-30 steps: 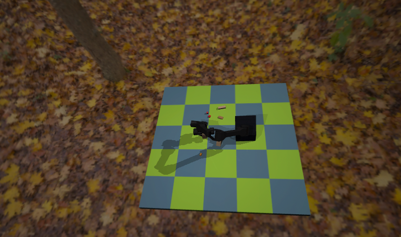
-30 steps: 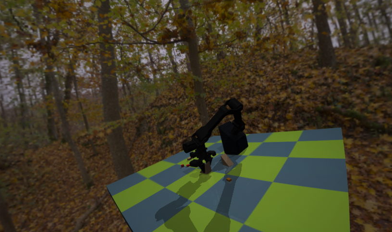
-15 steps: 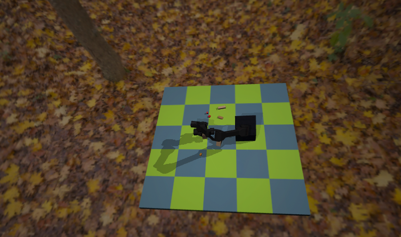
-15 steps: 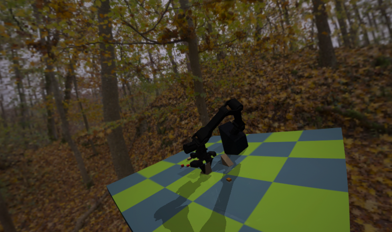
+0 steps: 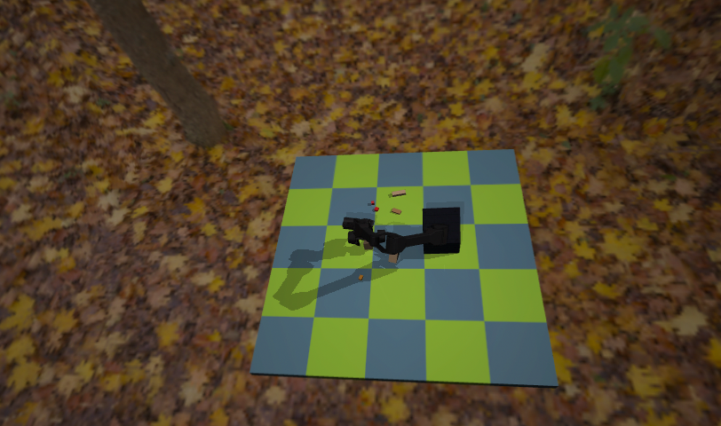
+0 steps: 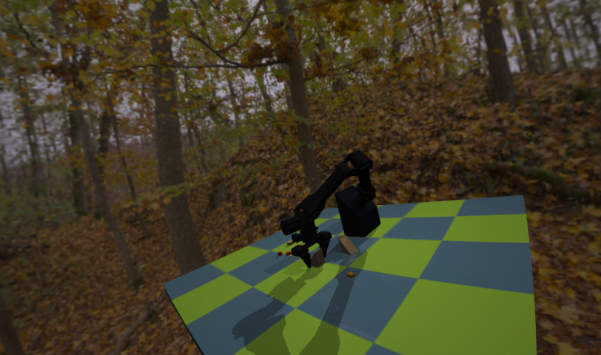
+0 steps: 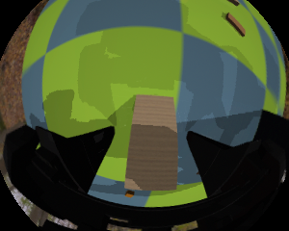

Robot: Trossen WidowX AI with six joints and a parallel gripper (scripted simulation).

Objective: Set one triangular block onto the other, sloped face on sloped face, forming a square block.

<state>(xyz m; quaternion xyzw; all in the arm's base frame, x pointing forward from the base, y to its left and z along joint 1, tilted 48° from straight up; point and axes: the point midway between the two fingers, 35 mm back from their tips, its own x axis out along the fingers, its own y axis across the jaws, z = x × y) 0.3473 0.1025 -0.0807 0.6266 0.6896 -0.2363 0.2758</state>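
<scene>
Now: gripper tip 10 mm to the right of the triangular block and 10 mm below it. Round my gripper tip: small orange cube (20 mm ahead, 180 mm to the left).
</scene>
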